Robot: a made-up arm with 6 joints.
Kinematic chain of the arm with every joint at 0, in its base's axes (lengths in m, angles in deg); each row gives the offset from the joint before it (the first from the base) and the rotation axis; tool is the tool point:
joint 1: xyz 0 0 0.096 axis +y
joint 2: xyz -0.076 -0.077 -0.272 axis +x
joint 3: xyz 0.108 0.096 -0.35 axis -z
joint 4: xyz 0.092 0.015 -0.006 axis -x
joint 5: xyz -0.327 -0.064 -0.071 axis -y
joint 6: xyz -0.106 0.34 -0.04 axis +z
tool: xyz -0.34 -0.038 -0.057
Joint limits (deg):
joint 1: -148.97..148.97
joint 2: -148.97..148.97
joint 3: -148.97..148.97
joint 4: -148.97..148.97
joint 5: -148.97..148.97
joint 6: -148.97..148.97
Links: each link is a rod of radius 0.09 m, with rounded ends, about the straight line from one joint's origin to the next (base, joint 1, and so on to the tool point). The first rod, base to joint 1, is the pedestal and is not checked.
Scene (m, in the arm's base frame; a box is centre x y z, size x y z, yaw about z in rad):
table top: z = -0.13
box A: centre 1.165 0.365 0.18 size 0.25 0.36 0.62 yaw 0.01
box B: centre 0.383 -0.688 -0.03 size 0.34 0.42 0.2 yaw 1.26
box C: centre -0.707 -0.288 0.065 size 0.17 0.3 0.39 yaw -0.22
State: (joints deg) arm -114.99 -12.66 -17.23 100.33 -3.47 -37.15
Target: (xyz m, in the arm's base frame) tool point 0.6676 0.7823 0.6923
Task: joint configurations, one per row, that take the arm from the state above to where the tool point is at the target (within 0.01 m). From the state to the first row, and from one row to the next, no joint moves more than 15 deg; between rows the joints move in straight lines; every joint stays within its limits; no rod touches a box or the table.
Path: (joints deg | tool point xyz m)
1: -123.48 -15.48 -7.89 86.41 -8.07 -42.21 | 1.2084 -0.3564 0.1988
2: -131.98 -18.31 1.45 72.49 -12.66 -47.28 | 1.2401 -0.1615 0.4348
3: -140.48 -21.13 10.79 58.58 -17.26 -52.34 | 1.1583 0.0303 0.7053
4: -148.97 -23.95 20.13 44.66 -21.85 -57.41 | 0.9564 0.1972 0.9590
5: -148.97 -10.86 26.75 52.14 -25.60 -53.43 | 0.8896 0.4163 0.9143
6: -148.97 2.23 33.36 59.62 -29.34 -49.46 | 0.7925 0.6164 0.8233
7: -148.97 15.31 39.97 67.10 -33.09 -45.48 | 0.6677 0.7822 0.6923

